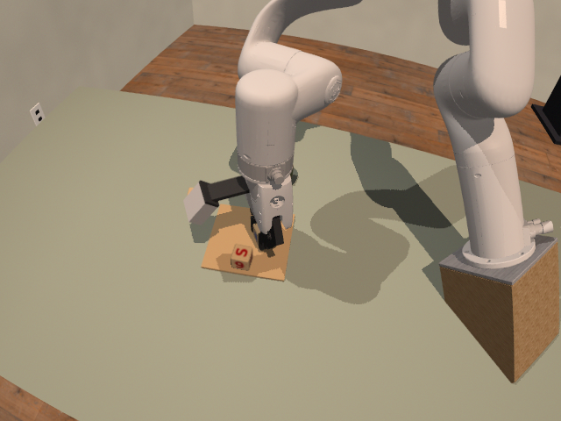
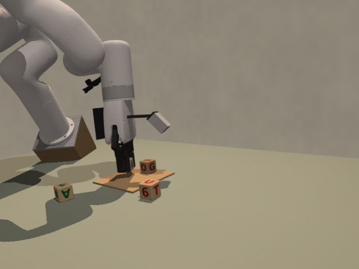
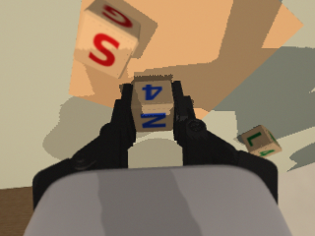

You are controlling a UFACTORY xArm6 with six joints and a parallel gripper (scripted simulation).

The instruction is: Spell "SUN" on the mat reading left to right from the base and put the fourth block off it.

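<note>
The tan mat lies 4 cm below my hand and 3 cm ahead of it. Round my hand: U block (14 cm ahead, 8 cm to the right, 2 cm below); then N block (1 cm below); then S block (4 cm to the left, 3 cm ahead, 2 cm below).
</note>
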